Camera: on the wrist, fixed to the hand. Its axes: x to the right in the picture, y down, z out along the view.
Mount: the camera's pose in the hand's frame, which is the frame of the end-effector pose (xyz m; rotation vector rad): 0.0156 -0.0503 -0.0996 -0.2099 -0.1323 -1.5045
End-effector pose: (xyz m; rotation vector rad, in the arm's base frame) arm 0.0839 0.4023 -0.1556 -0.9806 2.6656 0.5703
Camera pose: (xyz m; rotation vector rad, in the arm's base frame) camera 0.0964 0.3147 -0.0859 -2.3628 1.1077 0.4509
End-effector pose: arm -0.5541 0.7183 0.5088 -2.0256 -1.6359 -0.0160
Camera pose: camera -0.5646 0.6983 0.6192 -0.4641 -2.8839 -0.5920
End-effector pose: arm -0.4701 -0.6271 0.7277 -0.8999 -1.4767 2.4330
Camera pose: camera -0.4349 -0.5201 0.7308 0.3784 -1.5216 1.1953
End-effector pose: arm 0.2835 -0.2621 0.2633 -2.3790 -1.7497 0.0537
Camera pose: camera 0.2547 -0.2457 0.3710 0.5724 3.0197 0.1814
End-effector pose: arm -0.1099 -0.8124 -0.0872 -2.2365 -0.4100 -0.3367
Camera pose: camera -0.1261 -0.8555 0.0156 -1.6983 -2.1580 -0.9923
